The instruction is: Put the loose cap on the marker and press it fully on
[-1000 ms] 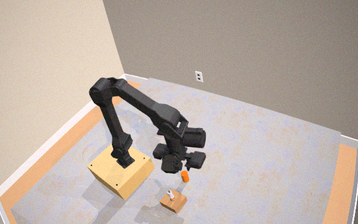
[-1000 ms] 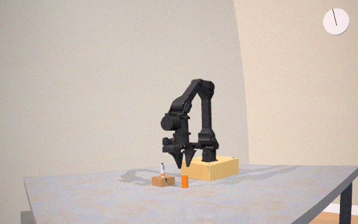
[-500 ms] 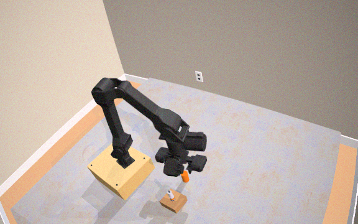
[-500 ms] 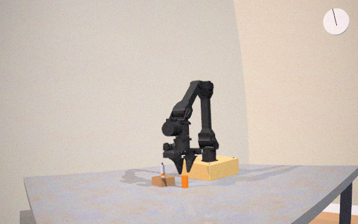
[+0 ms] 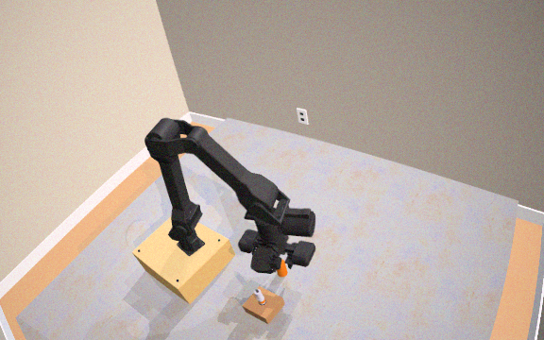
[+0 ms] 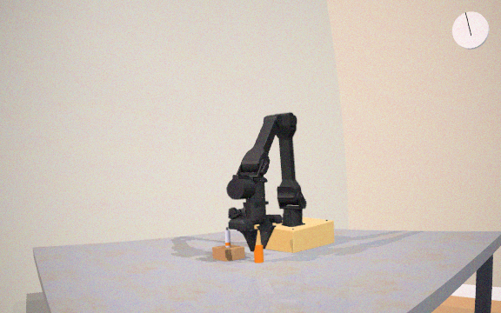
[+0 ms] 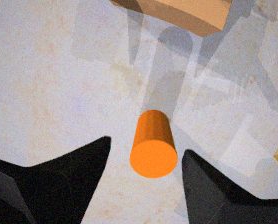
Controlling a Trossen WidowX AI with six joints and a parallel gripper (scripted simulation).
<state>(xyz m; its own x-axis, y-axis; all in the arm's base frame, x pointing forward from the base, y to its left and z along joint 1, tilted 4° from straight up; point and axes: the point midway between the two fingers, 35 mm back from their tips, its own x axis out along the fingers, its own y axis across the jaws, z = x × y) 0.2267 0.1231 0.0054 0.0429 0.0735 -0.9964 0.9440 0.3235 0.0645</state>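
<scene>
Right now my gripper tip is 1 cm above the orange cap. Round my gripper tip: holder block 4 cm ahead, 12 cm to the right, 2 cm below.
</scene>
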